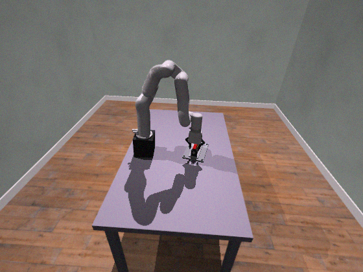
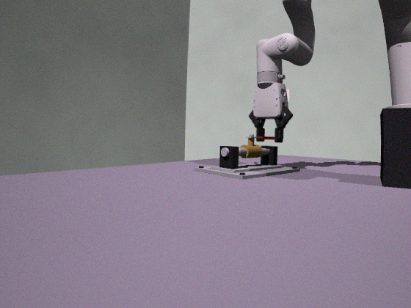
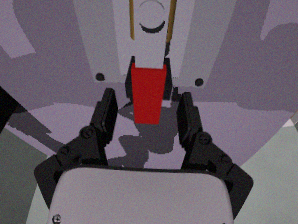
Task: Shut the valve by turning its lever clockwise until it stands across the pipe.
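Right now the red lever is 1 cm ahead of my hand and 4 cm to the left of it.
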